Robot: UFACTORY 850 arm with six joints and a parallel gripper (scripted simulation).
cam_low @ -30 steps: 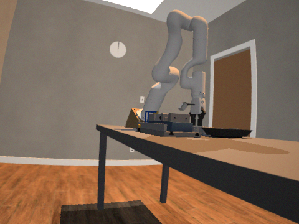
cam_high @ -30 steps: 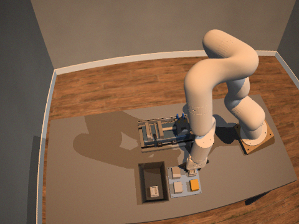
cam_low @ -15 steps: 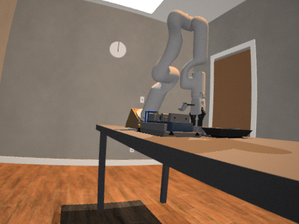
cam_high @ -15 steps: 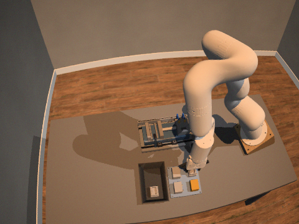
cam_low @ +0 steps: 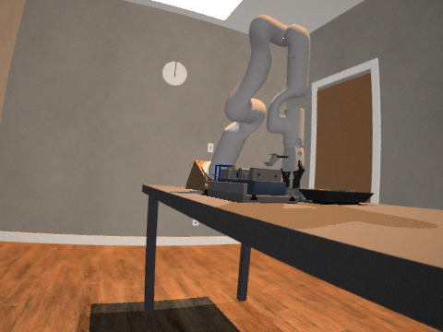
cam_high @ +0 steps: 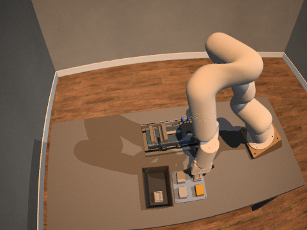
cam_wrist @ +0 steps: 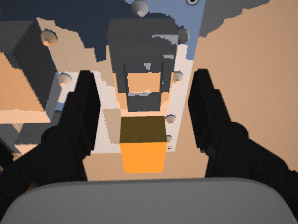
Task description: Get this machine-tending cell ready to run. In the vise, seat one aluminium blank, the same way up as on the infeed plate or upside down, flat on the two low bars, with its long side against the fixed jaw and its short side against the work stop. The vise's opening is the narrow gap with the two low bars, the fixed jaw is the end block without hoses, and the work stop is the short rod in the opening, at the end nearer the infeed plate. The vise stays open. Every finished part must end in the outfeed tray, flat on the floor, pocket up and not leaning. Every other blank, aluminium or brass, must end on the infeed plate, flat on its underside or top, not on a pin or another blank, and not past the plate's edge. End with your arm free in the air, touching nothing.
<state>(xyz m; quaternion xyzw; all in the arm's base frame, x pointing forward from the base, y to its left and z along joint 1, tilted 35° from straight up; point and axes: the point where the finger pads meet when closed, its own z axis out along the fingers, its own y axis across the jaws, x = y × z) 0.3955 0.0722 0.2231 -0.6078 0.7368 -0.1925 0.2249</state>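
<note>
The brass blank is 20 mm ahead of my hand, 90 mm to the left of it and 30 mm below it. From my hand the other things lie so: vise: 60 mm ahead, 270 mm to the right, 20 mm below.
</note>
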